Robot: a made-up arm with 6 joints.
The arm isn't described. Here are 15 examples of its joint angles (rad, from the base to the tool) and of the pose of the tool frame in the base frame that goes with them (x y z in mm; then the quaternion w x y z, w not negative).
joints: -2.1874 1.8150 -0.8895 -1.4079 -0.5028 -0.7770
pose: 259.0 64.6 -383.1 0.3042 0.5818 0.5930 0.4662
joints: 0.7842 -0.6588 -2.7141 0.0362 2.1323 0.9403
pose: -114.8 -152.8 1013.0 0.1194 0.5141 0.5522 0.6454
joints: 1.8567 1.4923 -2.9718 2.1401 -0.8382 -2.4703
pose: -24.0 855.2 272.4 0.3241 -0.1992 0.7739 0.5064
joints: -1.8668 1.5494 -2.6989 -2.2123 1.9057 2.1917
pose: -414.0 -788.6 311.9 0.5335 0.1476 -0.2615 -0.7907
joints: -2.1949 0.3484 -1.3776 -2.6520 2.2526 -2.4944
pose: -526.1 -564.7 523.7 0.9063 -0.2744 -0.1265 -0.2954
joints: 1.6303 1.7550 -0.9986 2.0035 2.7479 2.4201
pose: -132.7 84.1 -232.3 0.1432 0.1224 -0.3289 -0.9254
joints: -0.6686 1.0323 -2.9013 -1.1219 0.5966 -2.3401
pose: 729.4 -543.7 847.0 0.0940 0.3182 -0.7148 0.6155
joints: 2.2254 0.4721 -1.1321 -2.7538 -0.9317 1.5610
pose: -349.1 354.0 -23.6 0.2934 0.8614 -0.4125 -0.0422
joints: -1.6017 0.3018 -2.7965 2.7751 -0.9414 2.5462
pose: -99.3 -456.8 950.9 0.6136 0.5628 0.3248 -0.4486
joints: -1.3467 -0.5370 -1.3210 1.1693 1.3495 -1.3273
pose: 241.4 -571.0 754.7 0.5869 0.3987 0.6100 0.3528
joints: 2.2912 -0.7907 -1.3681 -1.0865 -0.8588 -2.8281
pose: -279.9 43.6 1037.0 0.9069 -0.0192 -0.4181 -0.0491
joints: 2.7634 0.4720 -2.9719 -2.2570 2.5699 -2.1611
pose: -74.3 215.6 1092.2 0.3334 -0.6612 0.6312 -0.2309
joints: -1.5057 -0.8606 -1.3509 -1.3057 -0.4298 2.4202
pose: 202.8 -271.8 1045.2 0.8275 0.3344 -0.0395 0.4493
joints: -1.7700 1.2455 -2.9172 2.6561 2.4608 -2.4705
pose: -13.7 -691.4 768.3 0.7953 -0.4856 0.2994 0.2049
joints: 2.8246 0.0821 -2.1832 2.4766 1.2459 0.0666
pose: -547.1 70.8 1082.7 0.9150 0.1650 -0.2079 0.3037
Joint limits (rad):
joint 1: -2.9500..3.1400
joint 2: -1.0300..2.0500
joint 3: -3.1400..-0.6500
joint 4: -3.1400..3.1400
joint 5: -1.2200..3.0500
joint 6: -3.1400..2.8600
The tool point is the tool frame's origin. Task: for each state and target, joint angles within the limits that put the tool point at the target. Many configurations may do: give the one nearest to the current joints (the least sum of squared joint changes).
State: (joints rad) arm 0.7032 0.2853 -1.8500 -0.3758 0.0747 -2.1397
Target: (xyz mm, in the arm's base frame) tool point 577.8 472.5 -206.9
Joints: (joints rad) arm 0.6774 0.8467 -1.2123 -0.3764 0.2333 -2.1468
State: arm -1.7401 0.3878 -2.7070 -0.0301 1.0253 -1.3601
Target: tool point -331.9 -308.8 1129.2
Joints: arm -2.1741 0.2005 -2.7392 -0.1248 1.4303 -1.2731
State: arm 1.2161 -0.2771 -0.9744 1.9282 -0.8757 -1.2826
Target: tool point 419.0 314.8 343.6
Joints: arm 1.0273 -0.3830 -0.8660 1.9863 -1.1357 -1.3095
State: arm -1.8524 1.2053 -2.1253 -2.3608 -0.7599 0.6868
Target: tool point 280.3 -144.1 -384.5
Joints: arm -1.1233 1.7263 -1.6933 -2.2581 -0.8442 0.6396
